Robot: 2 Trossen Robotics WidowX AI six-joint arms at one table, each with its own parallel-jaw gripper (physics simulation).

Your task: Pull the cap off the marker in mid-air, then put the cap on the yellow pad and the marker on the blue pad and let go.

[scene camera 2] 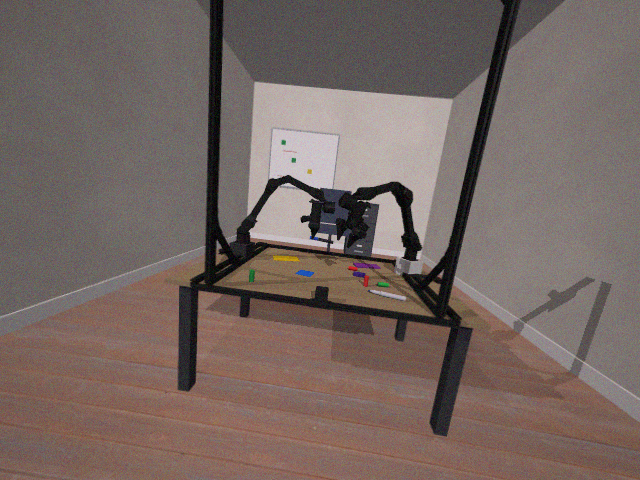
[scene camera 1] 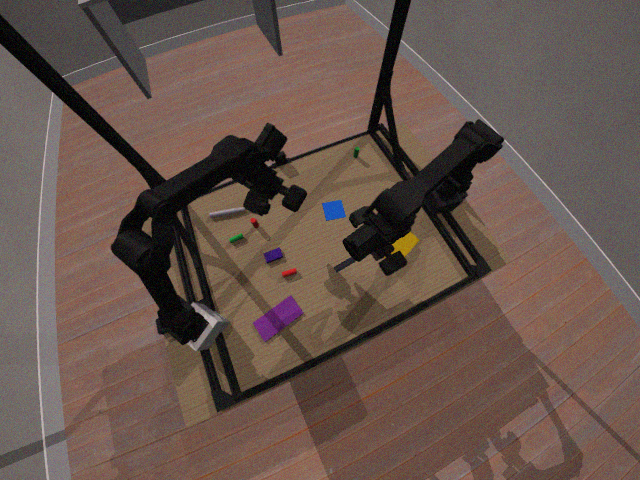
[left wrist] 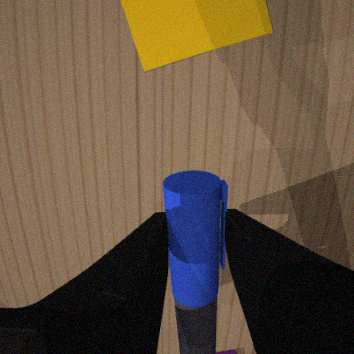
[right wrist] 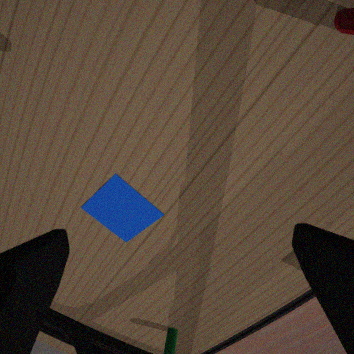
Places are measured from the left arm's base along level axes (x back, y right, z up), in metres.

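Pixels of known places: left gripper, fingertip midpoint: (scene camera 2: 312, 238) (left wrist: 195, 221); right gripper, fingertip midpoint: (scene camera 2: 342, 243) (right wrist: 182, 238); left arm's base, origin of the base link: (scene camera 2: 242, 242) (scene camera 1: 445, 192); right arm's base, origin of the base link: (scene camera 2: 409, 259) (scene camera 1: 194, 326).
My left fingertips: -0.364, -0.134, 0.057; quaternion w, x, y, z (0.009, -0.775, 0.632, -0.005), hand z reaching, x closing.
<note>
For each thing: its middle in the pictures, then the offset to it from my left fingertips, as dx, dy, dz.
- dark body, body centre: (left wrist: 196, 321) (scene camera 1: 355, 257) (scene camera 2: 321, 239) -0.052, -0.010, -0.002
- blue cap, body centre: (left wrist: 195, 240) -0.007, -0.001, +0.002
- yellow pad, body centre: (scene camera 1: 396, 243) (scene camera 2: 286, 258) +0.141, +0.027, -0.137
- blue pad, body centre: (right wrist: 120, 210) (scene camera 1: 333, 210) (scene camera 2: 305, 273) -0.033, +0.224, -0.137
- purple mat, body centre: (scene camera 1: 278, 318) (scene camera 2: 366, 265) -0.329, -0.096, -0.134
- dark purple block, body centre: (scene camera 1: 273, 255) -0.294, +0.114, -0.130
- lying red cylinder, body centre: (scene camera 1: 289, 272) -0.255, +0.037, -0.127
- upright red cylinder, body centre: (scene camera 2: 366, 281) -0.329, +0.248, -0.114
- lying green cylinder, body centre: (scene camera 1: 236, 238) -0.409, +0.217, -0.127
- silver pen, body centre: (scene camera 1: 229, 211) (scene camera 2: 386, 294) -0.417, +0.334, -0.128
- upright green cylinder, body centre: (right wrist: 170, 342) (scene camera 1: 356, 152) +0.139, +0.443, -0.114
The marker, with a dark body (scene camera 1: 345, 265) (scene camera 2: 325, 241) (left wrist: 196, 327) and a blue cap (scene camera 2: 313, 238) (left wrist: 194, 235) on one end, is held in mid-air. My left gripper (scene camera 1: 376, 252) (left wrist: 195, 221) is shut on the cap; the dark body sticks out beyond it. The yellow pad (scene camera 1: 408, 241) (scene camera 2: 285, 258) (left wrist: 185, 25) lies flat on the table near the left gripper. The blue pad (scene camera 1: 333, 210) (scene camera 2: 305, 273) (right wrist: 122, 207) lies flat between the two arms in scene camera 1. My right gripper (scene camera 1: 276, 203) (right wrist: 182, 238) is open and empty, above the table, apart from the marker.
A purple mat (scene camera 1: 279, 317), a dark purple block (scene camera 1: 272, 255), a lying red cylinder (scene camera 1: 289, 272), an upright red cylinder (scene camera 2: 366, 281), a lying green cylinder (scene camera 1: 236, 238), a silver pen (scene camera 1: 227, 212) and an upright green cylinder (scene camera 1: 356, 152) are on the table. Black frame posts (scene camera 2: 214, 129) stand at its sides.
</note>
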